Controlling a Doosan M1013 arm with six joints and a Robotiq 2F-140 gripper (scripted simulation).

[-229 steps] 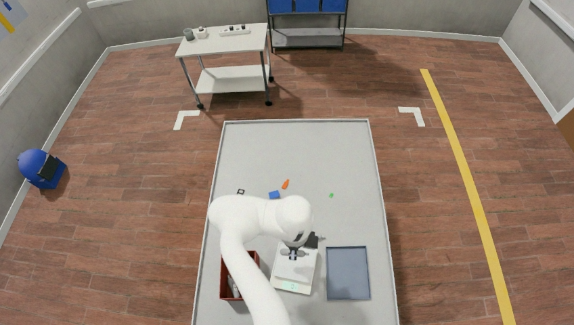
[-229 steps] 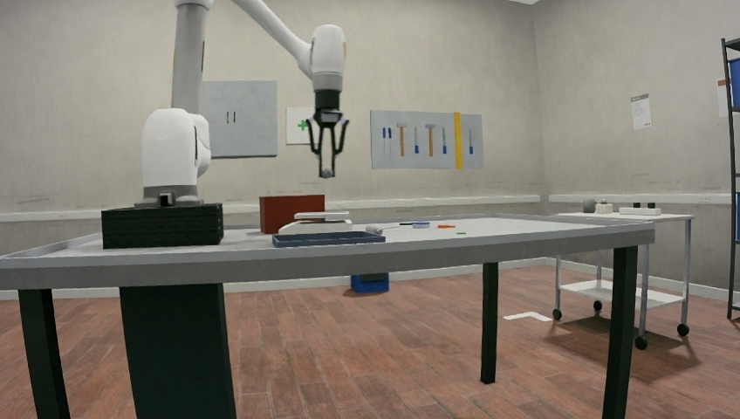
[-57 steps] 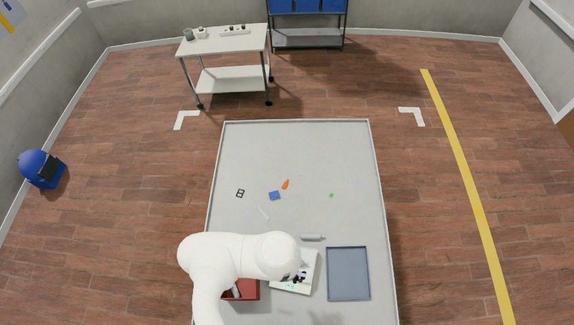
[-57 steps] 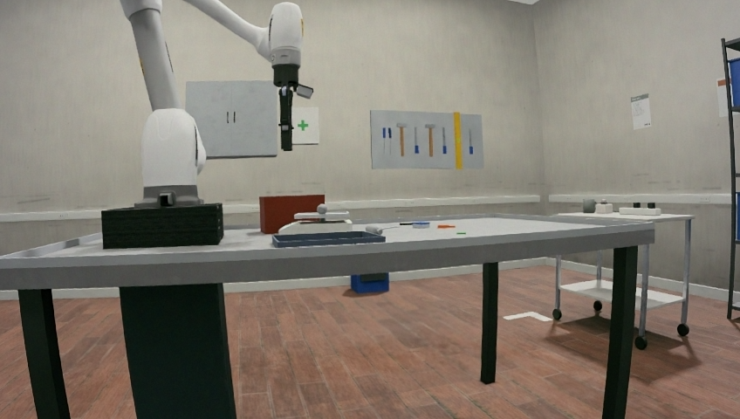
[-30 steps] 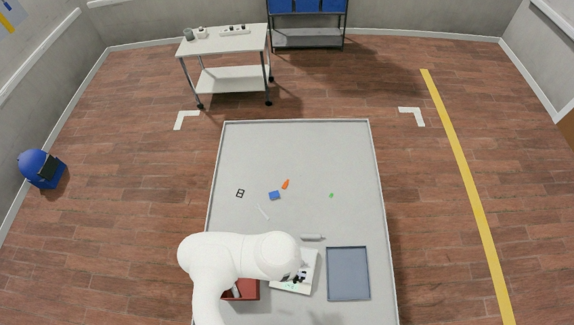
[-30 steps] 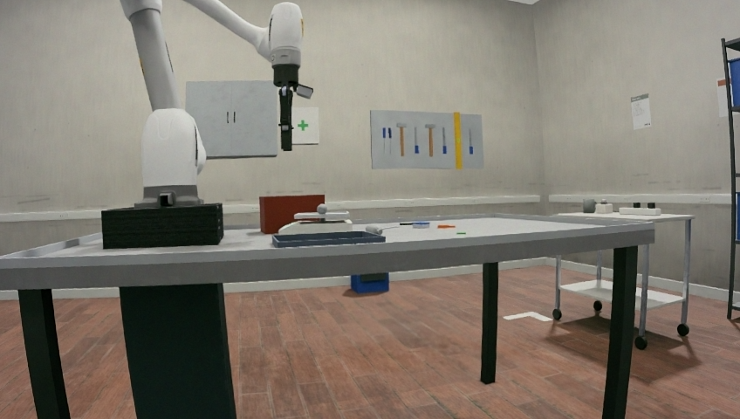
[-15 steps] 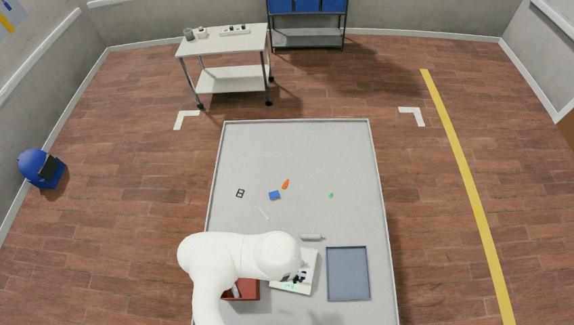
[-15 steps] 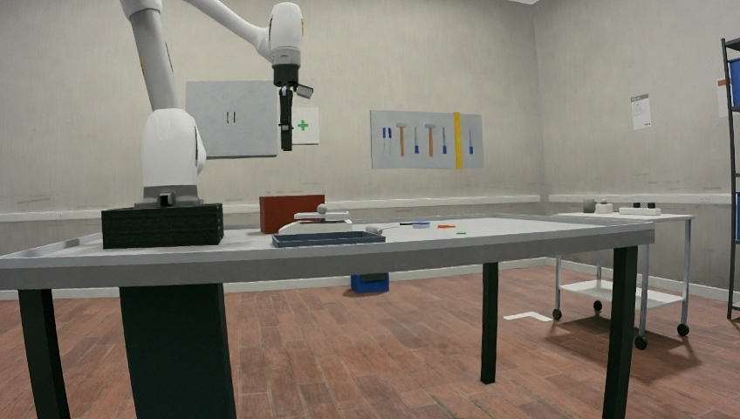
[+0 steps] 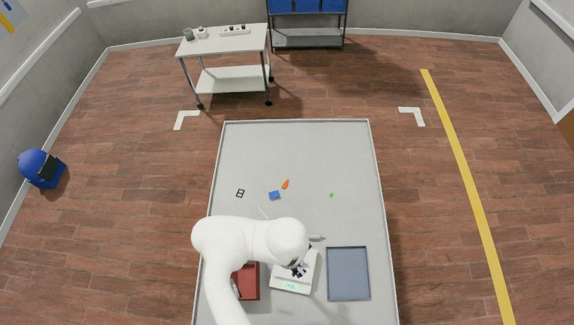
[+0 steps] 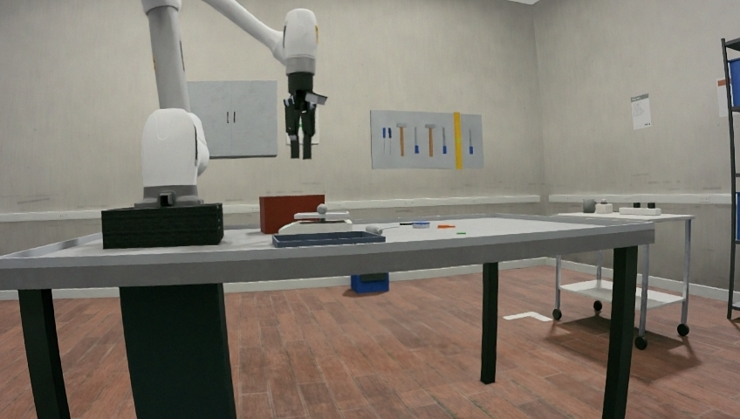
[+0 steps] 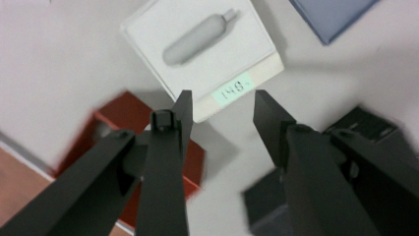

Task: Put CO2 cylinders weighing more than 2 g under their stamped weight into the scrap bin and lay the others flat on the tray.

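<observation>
Right now my hand is 50 mm short of the scale platform, 10 mm to the left of it and 200 mm above it. The rest, counted from my hand: grey CO2 cylinder 180 mm ahead, 120 mm to the right, 250 mm below; scale 40 mm ahead, 10 mm to the right, 220 mm below; red scrap bin 10 mm behind, 220 mm to the left, 220 mm below.
</observation>
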